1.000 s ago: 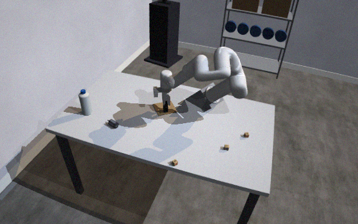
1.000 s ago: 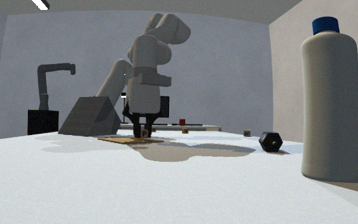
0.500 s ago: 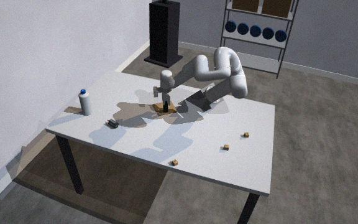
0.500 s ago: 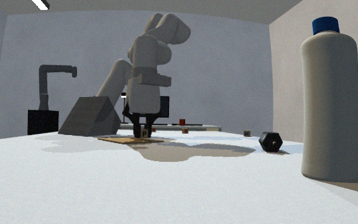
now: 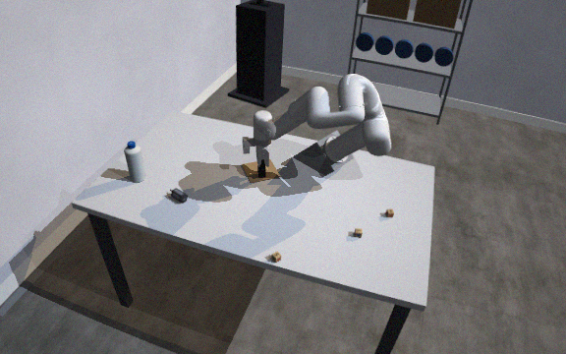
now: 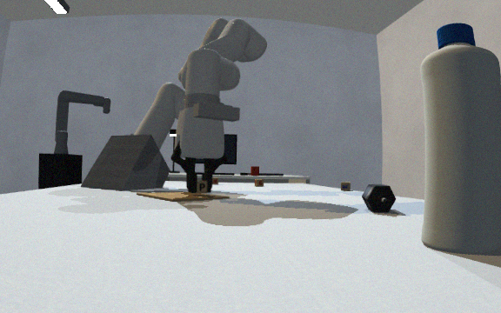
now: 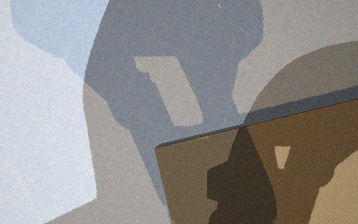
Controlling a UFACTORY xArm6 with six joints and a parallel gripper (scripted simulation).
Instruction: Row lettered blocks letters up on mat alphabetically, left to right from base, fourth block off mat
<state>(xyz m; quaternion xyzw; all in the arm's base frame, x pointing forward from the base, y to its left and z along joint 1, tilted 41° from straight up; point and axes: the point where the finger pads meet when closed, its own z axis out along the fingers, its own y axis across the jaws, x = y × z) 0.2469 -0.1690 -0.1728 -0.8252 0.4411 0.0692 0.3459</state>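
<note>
The tan mat lies 3 cm below my hand, 3 cm behind it and 2 cm to the right of it. Round my hand: white bottle 45 cm to the right, 31 cm ahead, 6 cm above; then black hexagonal object 32 cm ahead, 21 cm to the right, 1 cm below.
</note>
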